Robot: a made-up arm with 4 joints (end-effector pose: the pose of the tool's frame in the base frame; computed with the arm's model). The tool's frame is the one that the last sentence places. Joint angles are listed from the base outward.
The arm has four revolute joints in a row. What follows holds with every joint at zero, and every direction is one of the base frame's.
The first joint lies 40 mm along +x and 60 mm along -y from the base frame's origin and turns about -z.
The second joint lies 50 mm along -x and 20 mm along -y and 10 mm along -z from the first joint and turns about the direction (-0.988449, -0.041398, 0.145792).
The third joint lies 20 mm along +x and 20 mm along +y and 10 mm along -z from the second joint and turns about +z.
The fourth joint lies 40 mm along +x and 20 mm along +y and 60 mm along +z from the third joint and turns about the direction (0.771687, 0.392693, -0.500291).
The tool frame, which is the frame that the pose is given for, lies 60 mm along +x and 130 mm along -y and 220 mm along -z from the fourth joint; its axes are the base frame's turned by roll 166.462, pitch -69.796 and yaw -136.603 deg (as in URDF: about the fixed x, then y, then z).
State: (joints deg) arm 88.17 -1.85 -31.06 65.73
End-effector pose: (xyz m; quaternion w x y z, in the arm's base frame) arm 0.1603 -0.0658 -0.1901 0.0912 0.4257 0.5418 0.7190
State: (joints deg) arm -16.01 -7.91 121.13 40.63
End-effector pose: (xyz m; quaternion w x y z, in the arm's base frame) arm -0.0173 -0.0529 -0.2164 0.3820 0.8083 -0.0578 0.4443
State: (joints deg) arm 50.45 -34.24 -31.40 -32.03
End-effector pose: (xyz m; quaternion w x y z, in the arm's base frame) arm -0.0651 -0.1797 -0.1969 0.5086 -0.2268 -0.7867 -0.2663
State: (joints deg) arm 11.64 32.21 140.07 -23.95
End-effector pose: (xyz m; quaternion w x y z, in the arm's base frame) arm -0.0029 0.0798 -0.2268 0.1312 0.8027 0.0569 0.5790
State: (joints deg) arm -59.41 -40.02 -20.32 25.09
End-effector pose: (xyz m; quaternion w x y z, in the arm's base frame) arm -0.0402 -0.0218 -0.1882 0.6677 0.5574 -0.4609 -0.1764
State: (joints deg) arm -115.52 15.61 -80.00 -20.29
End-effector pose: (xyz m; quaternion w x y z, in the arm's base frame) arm 0.2870 -0.0983 -0.0812 0.2894 0.4265 -0.7287 0.4510
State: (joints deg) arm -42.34 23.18 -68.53 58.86
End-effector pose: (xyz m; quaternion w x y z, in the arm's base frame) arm 0.0932 -0.0438 -0.2173 0.3982 0.1136 -0.8361 -0.3598
